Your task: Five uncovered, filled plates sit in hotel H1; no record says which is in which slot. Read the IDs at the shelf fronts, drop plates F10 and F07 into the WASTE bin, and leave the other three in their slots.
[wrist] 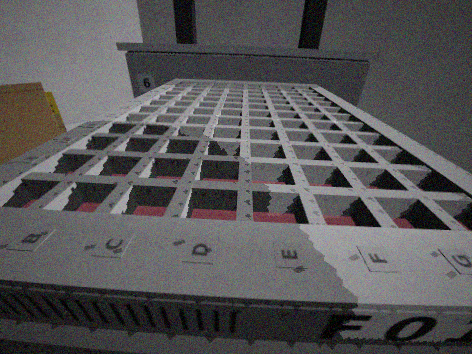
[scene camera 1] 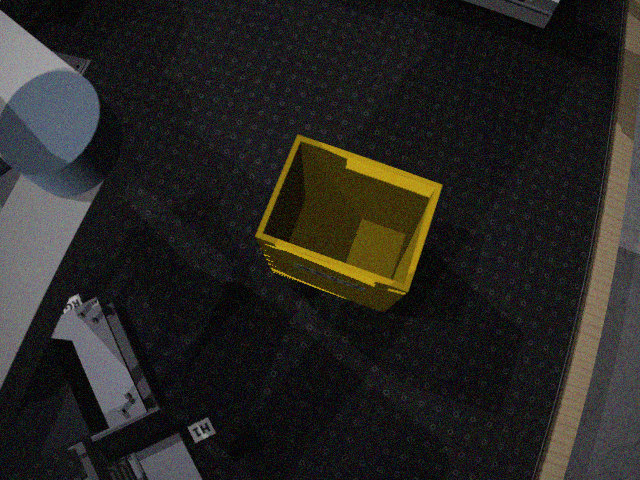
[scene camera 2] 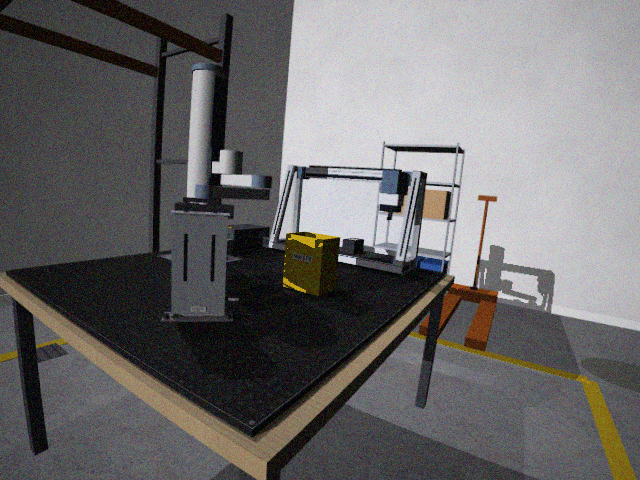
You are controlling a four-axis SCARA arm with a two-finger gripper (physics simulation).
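Places are measured from the arm's base along level axes (x ahead, y left, z up), in centimetres.
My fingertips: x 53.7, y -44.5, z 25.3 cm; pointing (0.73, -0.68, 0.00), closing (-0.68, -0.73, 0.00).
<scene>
For each thing: its middle in the pictures, then the offset to it from my fingertips. "*": a spot on its surface instead.
- filled plate, body centre: point(wrist: 244, 128) dz +1.9, dx -1.6, dy +1.6 cm
- grey hotel H1, body centre: point(wrist: 238, 236) point(scene camera 2: 200, 255) dz -8.0, dx +1.3, dy -1.1 cm
- 6 label, surface spot: point(wrist: 146, 82) * dz +2.3, dx +7.2, dy +1.7 cm
- yellow WASTE bin, body centre: point(scene camera 1: 346, 234) point(scene camera 2: 311, 262) dz -14.0, dx +10.9, dy +41.9 cm
- grey bracket-like station, body centre: point(scene camera 1: 89, 373) dz -20.5, dx -15.3, dy +14.4 cm
- RG label, surface spot: point(scene camera 1: 73, 303) * dz -24.0, dx -23.0, dy +22.0 cm
- H1 label, surface spot: point(scene camera 1: 201, 429) * dz -24.0, dx +1.0, dy +12.7 cm
- small dark block, surface spot: point(scene camera 2: 353, 245) * dz -14.4, dx +2.2, dy +96.0 cm
A filled plate point(wrist: 270, 265) with red liquid in its wells fills the wrist view, close ahead. Its front reads "F0" plus a cut-off third character. Behind it is the grey hotel H1 point(wrist: 245, 69) with a "6" label point(wrist: 146, 82). In scene camera 2 the hotel point(scene camera 2: 199, 248) stands before the arm's column; its back hides the plates and gripper. The fingertips do not show in any view; my gripper appears shut on this plate. The yellow WASTE bin point(scene camera 1: 330, 266) point(scene camera 2: 311, 271) stands upright on the table, open at the top.
A grey bracket-like station point(scene camera 1: 105, 356) stands beside the RG label point(scene camera 1: 73, 303), near the H1 label point(scene camera 1: 201, 429). The arm's blue joint cover point(scene camera 1: 56, 124) is at upper left. A gantry frame point(scene camera 2: 416, 222) and a small dark block point(scene camera 2: 353, 245) stand beyond the bin.
</scene>
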